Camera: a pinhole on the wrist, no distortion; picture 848 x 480 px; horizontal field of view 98.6 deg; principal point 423.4 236.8 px. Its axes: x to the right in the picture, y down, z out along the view. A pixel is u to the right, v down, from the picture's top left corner.
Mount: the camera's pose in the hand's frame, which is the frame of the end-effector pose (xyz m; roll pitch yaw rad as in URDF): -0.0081 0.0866 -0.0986 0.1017 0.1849 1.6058
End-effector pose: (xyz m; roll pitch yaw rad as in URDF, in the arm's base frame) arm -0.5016 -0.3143 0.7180 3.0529 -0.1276 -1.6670
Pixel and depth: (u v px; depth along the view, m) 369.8 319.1 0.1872
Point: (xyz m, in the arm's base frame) -0.6009 -0.2843 0.6296
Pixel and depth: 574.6 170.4 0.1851
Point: -0.7071 -0.3407 0.6763
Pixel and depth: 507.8 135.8 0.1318
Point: -0.6478 -0.3408 0.7147
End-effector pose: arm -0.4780 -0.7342 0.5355 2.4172 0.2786 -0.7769
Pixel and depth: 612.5 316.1 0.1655
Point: -0.6100 -0.8631 0.6355
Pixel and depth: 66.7 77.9 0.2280
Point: -0.4558 -0.8077 0.3343
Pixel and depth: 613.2 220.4 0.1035
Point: -0.5329 -0.8398 0.6411
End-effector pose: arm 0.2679 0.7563 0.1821 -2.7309 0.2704 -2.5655
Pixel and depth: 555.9 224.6 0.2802
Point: 0.2161 0.9098 -0.0540
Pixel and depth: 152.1 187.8 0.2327
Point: 0.3095 0.6650 0.0444
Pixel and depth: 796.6 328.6 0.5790
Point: 0.2040 1.3835 -0.4139
